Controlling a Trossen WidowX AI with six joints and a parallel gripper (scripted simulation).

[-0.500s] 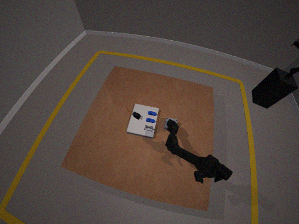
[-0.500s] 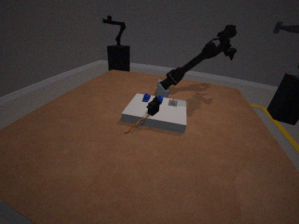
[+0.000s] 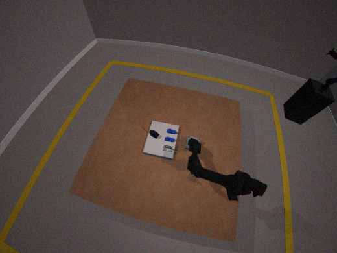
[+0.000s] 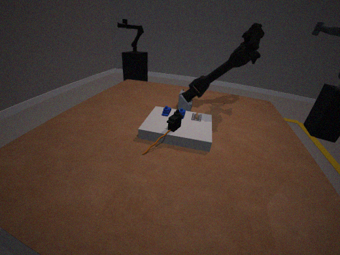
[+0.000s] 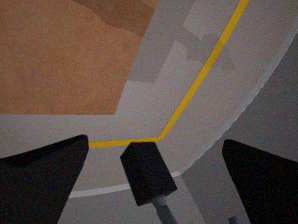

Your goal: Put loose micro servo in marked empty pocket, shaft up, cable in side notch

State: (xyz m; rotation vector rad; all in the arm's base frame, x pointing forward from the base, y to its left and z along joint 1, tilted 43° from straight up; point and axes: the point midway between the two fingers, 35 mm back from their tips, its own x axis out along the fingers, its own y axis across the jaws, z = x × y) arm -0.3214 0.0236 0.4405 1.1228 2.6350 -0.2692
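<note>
The white deck lies 67 cm ahead of my gripper tip, 28 cm below it and 27 cm to the right of it.
</note>
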